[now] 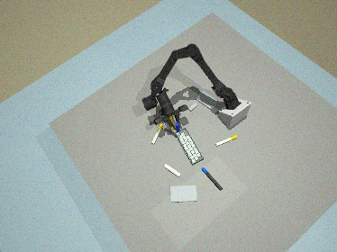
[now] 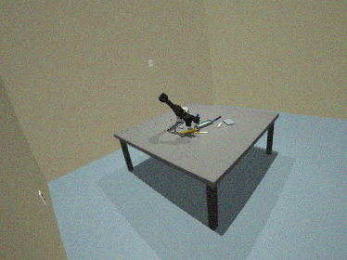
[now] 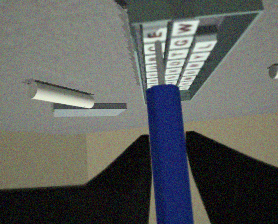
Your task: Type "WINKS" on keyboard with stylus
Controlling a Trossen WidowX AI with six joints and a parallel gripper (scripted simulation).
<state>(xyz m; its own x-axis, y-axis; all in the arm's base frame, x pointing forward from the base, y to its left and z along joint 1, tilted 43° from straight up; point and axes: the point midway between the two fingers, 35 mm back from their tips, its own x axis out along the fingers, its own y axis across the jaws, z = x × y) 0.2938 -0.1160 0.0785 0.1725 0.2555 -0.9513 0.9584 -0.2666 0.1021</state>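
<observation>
The yellow pen lies 4 cm behind my gripper tip, 11 cm to the right of it and 8 cm below it. Round my gripper tip: grey stylus tip (5 cm below); then blue stylus (1 cm below); then white stick (16 cm ahead, 12 cm to the left, 8 cm below).
</observation>
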